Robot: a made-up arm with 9 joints. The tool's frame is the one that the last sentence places. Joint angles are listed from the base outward.
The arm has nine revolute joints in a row. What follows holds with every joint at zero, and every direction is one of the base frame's. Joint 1 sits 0.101 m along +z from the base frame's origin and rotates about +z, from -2.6 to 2.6 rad. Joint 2 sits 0.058 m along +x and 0.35 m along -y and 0.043 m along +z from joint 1 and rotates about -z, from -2.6 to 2.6 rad. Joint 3 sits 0.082 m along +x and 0.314 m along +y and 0.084 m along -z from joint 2 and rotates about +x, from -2.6 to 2.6 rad. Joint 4 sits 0.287 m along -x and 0.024 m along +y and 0.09 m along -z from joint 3 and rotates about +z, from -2.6 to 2.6 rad. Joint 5 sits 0.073 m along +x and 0.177 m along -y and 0.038 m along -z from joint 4 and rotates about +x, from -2.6 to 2.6 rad. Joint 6 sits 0.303 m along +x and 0.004 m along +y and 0.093 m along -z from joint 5 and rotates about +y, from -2.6 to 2.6 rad. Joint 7 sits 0.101 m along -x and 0.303 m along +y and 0.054 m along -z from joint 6 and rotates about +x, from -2.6 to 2.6 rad. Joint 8 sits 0.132 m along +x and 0.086 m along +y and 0.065 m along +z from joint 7 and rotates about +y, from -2.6 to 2.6 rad. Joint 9 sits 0.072 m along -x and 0.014 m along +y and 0.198 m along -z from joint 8 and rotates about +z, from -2.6 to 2.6 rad. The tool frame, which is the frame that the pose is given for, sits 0.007 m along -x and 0.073 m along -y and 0.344 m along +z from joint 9; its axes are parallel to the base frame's.
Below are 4 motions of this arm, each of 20 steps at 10 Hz.
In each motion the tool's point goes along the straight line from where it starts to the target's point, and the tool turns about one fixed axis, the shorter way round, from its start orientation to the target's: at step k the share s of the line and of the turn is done. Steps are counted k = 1, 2, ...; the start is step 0. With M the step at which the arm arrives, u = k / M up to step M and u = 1 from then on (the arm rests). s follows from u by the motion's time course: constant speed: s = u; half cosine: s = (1 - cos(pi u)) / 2; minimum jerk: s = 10 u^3 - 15 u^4 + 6 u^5.
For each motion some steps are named. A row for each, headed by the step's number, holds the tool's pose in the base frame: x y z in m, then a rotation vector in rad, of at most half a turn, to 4 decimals.
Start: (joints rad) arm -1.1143 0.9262 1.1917 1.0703 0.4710 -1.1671 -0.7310 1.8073 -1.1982
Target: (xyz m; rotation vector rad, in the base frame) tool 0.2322 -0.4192 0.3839 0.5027 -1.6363 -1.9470
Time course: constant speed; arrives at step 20
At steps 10, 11, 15, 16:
10: 0.1589 -0.3112 0.4914 0.9848 -0.8307 -2.0861
11: 0.1663 -0.3220 0.4806 0.9420 -0.9147 -2.0828
15: 0.1956 -0.3652 0.4376 0.7583 -1.2441 -2.0462
16: 0.2029 -0.3760 0.4269 0.7094 -1.3245 -2.0311

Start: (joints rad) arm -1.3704 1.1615 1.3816 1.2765 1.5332 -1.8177 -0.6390 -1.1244 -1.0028
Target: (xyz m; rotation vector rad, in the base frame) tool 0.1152 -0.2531 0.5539 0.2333 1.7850 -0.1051
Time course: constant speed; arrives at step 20
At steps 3, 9, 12, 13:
3: -0.0889 -0.2201 0.6071 -0.5650 1.2947 0.3773
9: -0.0169 -0.2318 0.5883 -0.2957 1.4920 0.2152
12: 0.0191 -0.2376 0.5789 -0.1558 1.5811 0.1308
13: 0.0311 -0.2395 0.5758 -0.1084 1.6093 0.1021

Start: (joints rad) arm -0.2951 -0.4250 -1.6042 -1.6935 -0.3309 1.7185 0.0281 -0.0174 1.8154
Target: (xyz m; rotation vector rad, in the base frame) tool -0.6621 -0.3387 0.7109 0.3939 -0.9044 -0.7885
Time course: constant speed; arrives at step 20
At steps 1, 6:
1: -0.1684 -0.4277 0.6011 0.1161 -0.2182 0.0100
6: -0.2983 -0.4043 0.6300 0.1907 -0.4011 -0.1976

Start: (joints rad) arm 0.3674 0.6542 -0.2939 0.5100 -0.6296 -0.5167 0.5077 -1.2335 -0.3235
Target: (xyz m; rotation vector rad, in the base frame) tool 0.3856 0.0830 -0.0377 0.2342 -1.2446 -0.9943
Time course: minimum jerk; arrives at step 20
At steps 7, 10, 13, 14, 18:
7: 0.3215 0.0044 -0.3359 0.2941 -1.4255 0.0999
10: 0.3437 0.0316 -0.2326 0.2793 -1.3925 -0.2832
13: 0.3659 0.0588 -0.1294 0.2582 -1.3282 -0.6624
14: 0.3719 0.0662 -0.1013 0.2514 -1.3052 -0.7647
18: 0.3849 0.0821 -0.0410 0.2352 -1.2481 -0.9823

